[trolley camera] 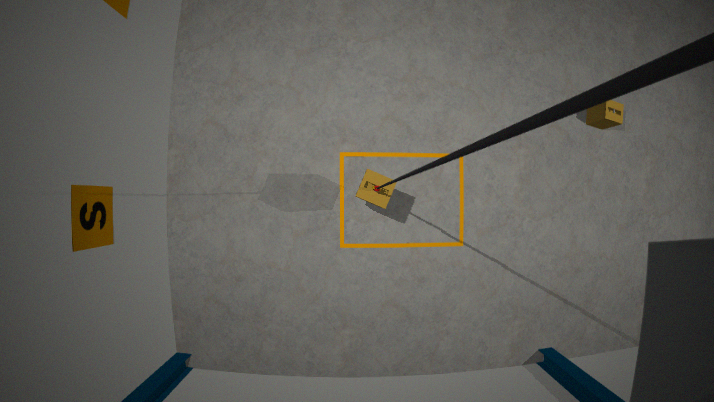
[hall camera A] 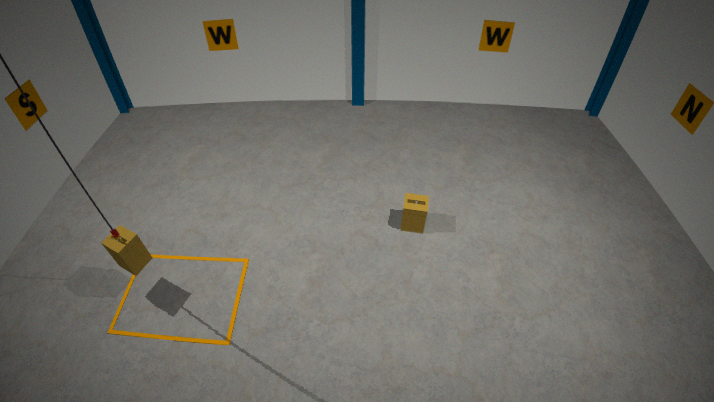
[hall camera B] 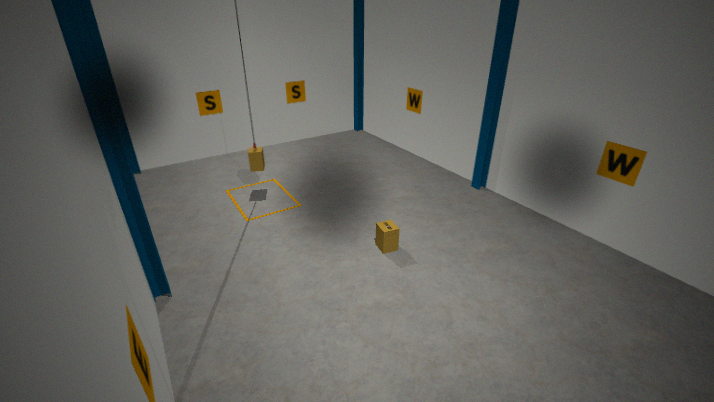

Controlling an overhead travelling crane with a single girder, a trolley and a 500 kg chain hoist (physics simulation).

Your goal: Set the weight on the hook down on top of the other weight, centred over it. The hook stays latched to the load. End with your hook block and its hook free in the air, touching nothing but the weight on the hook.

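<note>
A yellow weight (hall camera A: 129, 252) (hall camera B: 256, 160) (trolley camera: 372, 196) hangs on the chain in the air, above the floor, with its shadow apart from it. The small red hook block (hall camera A: 114, 233) (hall camera B: 254, 145) (trolley camera: 377, 188) is at its top, and the hook is latched to it; the hook itself is too small to make out. The hanging weight is turned relative to the marked rectangle. The other yellow weight (hall camera A: 414, 215) (hall camera B: 387, 237) (trolley camera: 604, 115) stands upright on the floor, well apart, towards the right in hall camera A. A slot with a bar shows in its top.
An orange marked rectangle (hall camera A: 238, 301) (hall camera B: 287, 192) (trolley camera: 461, 200) lies on the floor near the hanging weight. The wall with the S signs (hall camera A: 26, 105) (hall camera B: 209, 102) (trolley camera: 92, 218) is on that side. Blue columns (hall camera A: 358, 52) (hall camera B: 358, 65) stand along the walls.
</note>
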